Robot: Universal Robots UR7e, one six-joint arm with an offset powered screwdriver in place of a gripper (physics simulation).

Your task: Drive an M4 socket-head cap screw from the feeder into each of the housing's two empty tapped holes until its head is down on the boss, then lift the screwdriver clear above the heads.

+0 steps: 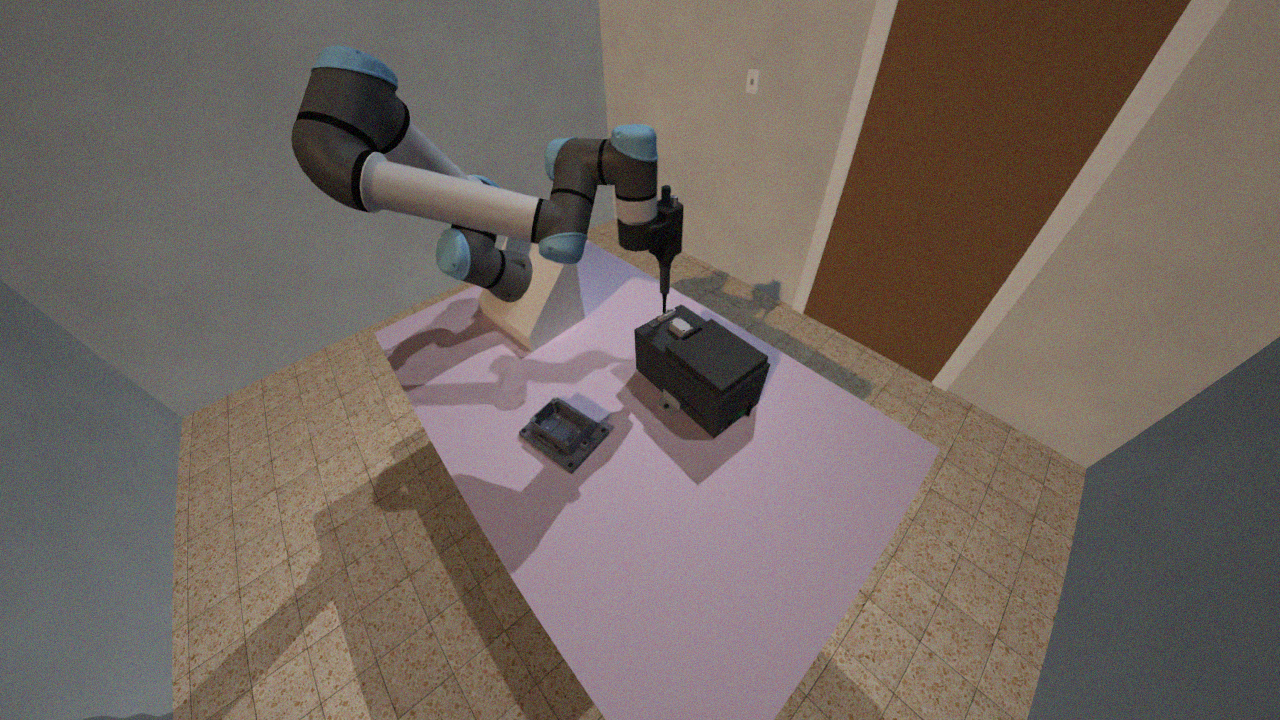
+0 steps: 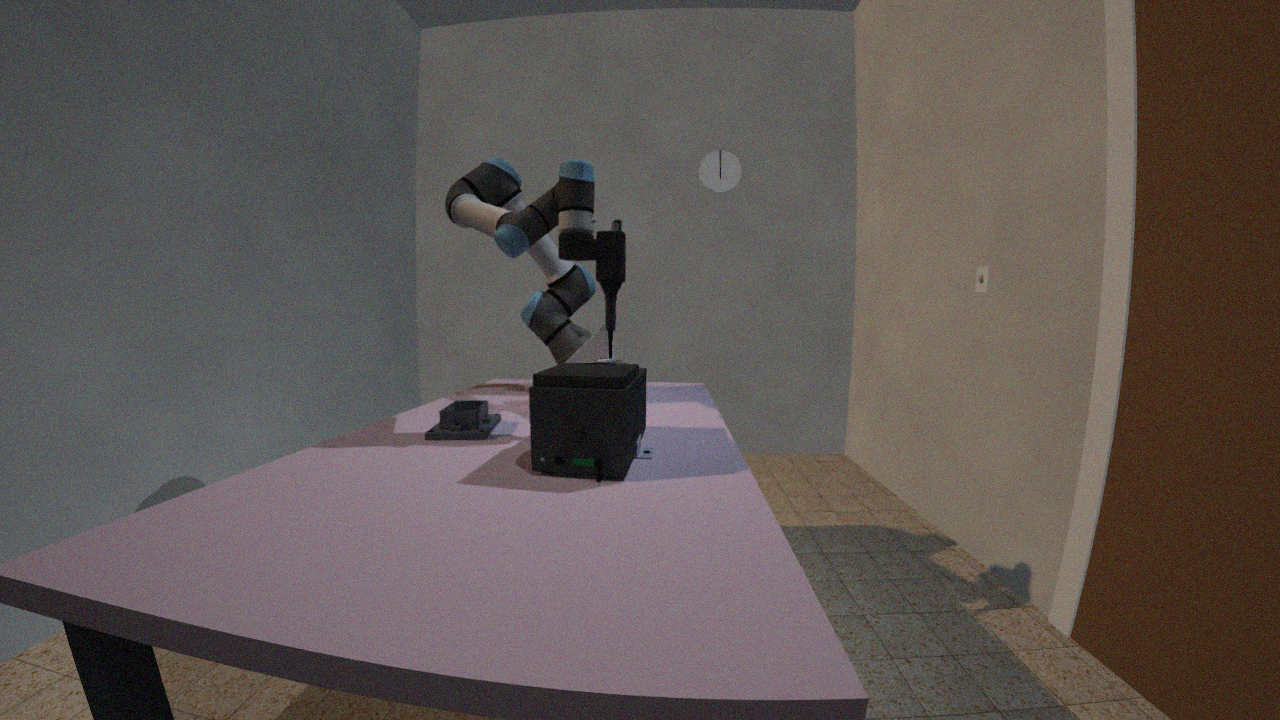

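Observation:
My screwdriver [image 1: 664,309] [image 2: 610,356] points straight down, its thin bit tip at the far end of the black feeder [image 1: 716,354] [image 2: 577,425], at about the level of the feeder's top. Whether the tip touches anything, or a screw is on it, is too small to tell. The feeder is a black box with a small pale part on top. The dark grey housing [image 1: 572,458] [image 2: 463,418], an open-topped box on a flanged plate, lies on the table apart from the feeder, to its left. Its tapped holes and any screw heads are too small to make out.
The pinkish table [image 1: 716,555] [image 2: 465,573] carries both. A pale wedge-shaped block [image 1: 523,308] stands near the arm's base at the far end. Metal tabs [image 1: 669,401] [image 2: 645,453] stick out at the feeder's foot. The arm's forearm [image 1: 452,195] reaches above the table's far part.

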